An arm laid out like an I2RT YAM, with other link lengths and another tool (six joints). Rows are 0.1 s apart.
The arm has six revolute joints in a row. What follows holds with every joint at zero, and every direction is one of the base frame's. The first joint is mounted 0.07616 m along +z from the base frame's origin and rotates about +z. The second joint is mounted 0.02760 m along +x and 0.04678 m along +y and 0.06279 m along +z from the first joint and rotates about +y. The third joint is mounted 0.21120 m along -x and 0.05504 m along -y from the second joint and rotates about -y. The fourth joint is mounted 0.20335 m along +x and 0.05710 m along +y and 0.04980 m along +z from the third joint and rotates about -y. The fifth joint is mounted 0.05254 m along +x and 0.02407 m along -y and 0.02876 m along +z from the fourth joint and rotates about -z. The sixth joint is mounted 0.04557 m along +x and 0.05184 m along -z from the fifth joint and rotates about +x. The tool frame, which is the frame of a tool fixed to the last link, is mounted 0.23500 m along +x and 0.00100 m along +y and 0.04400 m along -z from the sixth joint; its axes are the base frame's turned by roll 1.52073, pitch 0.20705 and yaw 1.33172 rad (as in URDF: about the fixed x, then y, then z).
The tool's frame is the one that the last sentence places.
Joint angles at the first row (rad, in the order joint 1, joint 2, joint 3, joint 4, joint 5, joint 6):
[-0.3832 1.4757 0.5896 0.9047 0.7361 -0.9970]
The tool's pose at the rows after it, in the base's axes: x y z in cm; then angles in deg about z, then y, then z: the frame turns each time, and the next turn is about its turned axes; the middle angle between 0 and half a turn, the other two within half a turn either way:
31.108, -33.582, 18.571, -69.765, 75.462, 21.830
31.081, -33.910, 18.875, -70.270, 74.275, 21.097
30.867, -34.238, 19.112, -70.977, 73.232, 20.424
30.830, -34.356, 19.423, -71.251, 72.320, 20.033
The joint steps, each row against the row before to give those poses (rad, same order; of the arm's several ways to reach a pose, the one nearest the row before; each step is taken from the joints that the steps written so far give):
[-0.0087 0.0283 0.0129 0.0454 0.0027 -0.0252]
[-0.0028 0.0324 0.0031 0.0564 0.0079 -0.0328]
[-0.0038 0.0279 0.0003 0.0520 0.0099 -0.0301]
[0.0000 0.0171 0.0001 0.0388 0.0050 -0.0233]

